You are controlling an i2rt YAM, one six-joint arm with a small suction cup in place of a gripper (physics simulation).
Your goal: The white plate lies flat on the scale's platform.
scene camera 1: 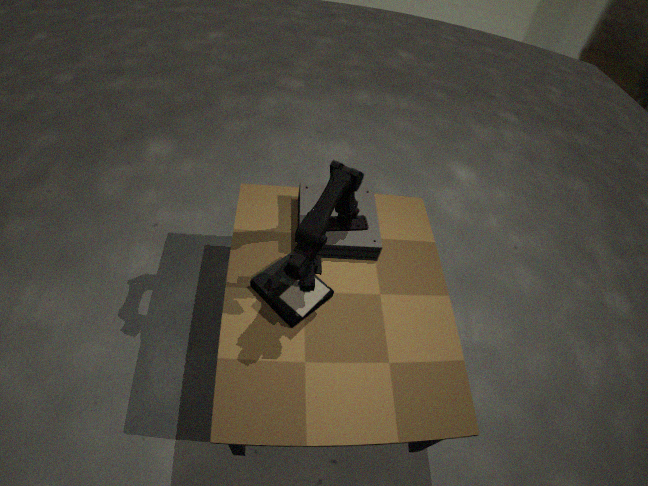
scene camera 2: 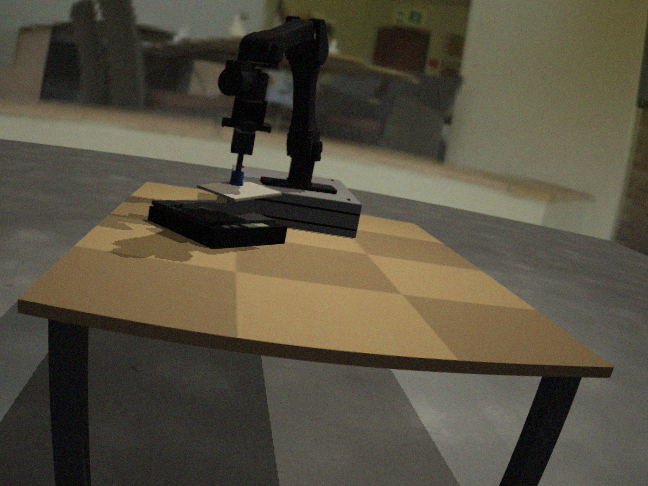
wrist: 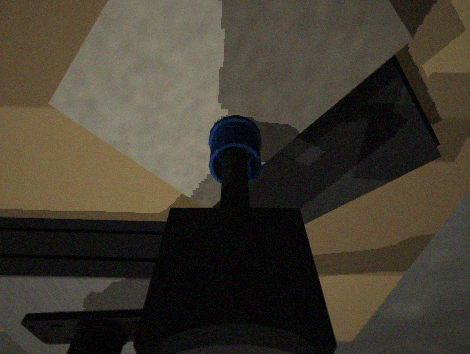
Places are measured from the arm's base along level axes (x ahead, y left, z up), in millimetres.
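Pixels of known places: end effector, tool point: (scene camera 2: 235, 188) (wrist: 234, 132); arm's base, origin of the base link: (scene camera 1: 343, 224) (scene camera 2: 298, 186) (wrist: 105, 323).
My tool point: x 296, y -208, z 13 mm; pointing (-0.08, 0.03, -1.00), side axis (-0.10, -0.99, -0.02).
For each thing: its middle in the pictures, then the offset to it from my tool point. Level surfaces: height alone.
- white plate, body centre: (wrist: 218, 71) (scene camera 2: 239, 189) (scene camera 1: 304, 293) 38 mm ahead, 4 mm left, 4 mm up
- black scale, body centre: (wrist: 269, 121) (scene camera 2: 215, 221) (scene camera 1: 291, 288) 43 mm back, 26 mm right, 83 mm down
- checkered wooden table, its level: 106 mm down
My gripper (scene camera 2: 237, 183) (wrist: 235, 125), a blue suction cup on a black rod, is shut on the white plate near one corner. In scene camera 1 the arm hides the cup. The white plate (scene camera 1: 307, 302) (scene camera 2: 248, 191) (wrist: 150, 75) hangs roughly level, with a visible gap above the black scale (scene camera 1: 291, 318) (scene camera 2: 215, 235) (wrist: 345, 155). From above, the plate overlaps the front-right part of the scale, and its edges are turned close to the scale's edges. The plate and the arm hide much of the platform. The scale lies turned at an angle on the table.
The arm's grey base box (scene camera 1: 370, 214) (scene camera 2: 324, 214) (wrist: 75, 245) stands behind and to the right of the scale, close to it. The checkered wooden table (scene camera 1: 345, 402) (scene camera 2: 314, 319) has its left edge near the scale. Shadows fall on the table's left side.
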